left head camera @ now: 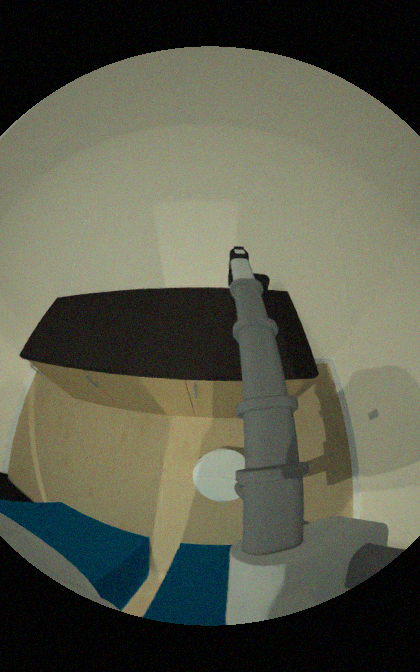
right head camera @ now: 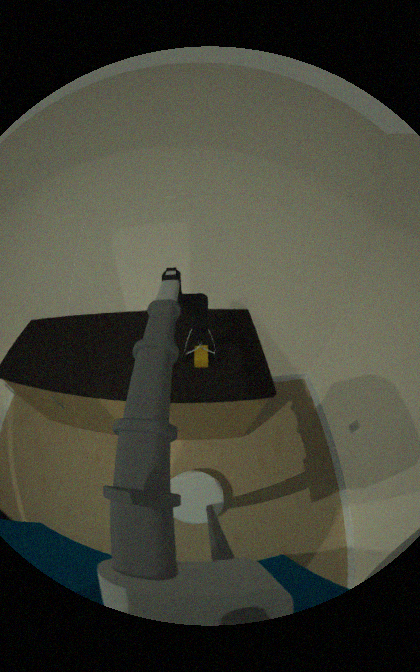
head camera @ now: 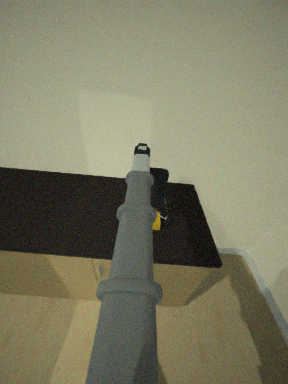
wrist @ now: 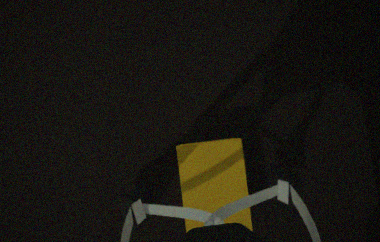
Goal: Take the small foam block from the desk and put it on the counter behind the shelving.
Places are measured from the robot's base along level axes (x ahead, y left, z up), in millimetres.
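Pixels of known places: gripper, between the fingertips: (wrist: 208, 189).
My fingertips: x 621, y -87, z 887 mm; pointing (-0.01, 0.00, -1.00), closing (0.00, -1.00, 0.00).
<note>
Behind a point stands the place of what it marks.
The small yellow foam block (head camera: 156, 223) @[x 589, y -100, z 927 mm] (right head camera: 201, 360) (wrist: 212, 172) @[x 645, y -93, z 927 mm] sits on the dark counter top (head camera: 65, 215) @[x 633, y 383, z 882 mm] (left head camera: 140, 330) (right head camera: 90, 350) (wrist: 75, 90) @[x 754, y 53, z 882 mm], near its right end. My gripper (right head camera: 200, 353) (wrist: 208, 189) @[x 621, y -87, z 887 mm] is open above the block. In the wrist view the two fingertips stand wide, one on each side of the block, with a gap between each tip and the block's sides. In the head view the arm hides part of the gripper and the block's left side. The block does not show in the left head view, where the arm is in front.
The telescoping arm (head camera: 132, 250) @[x 224, y 2, z 1302 mm] (left head camera: 262, 360) (right head camera: 152, 370) reaches over the counter's front edge. A wall (head camera: 215, 100) @[x 1037, y -366, z 1425 mm] stands behind the counter. A white round object (left head camera: 220, 475) (right head camera: 197, 497) is on the floor. Blue furniture (left head camera: 190, 580) (right head camera: 45, 550) is near the base.
</note>
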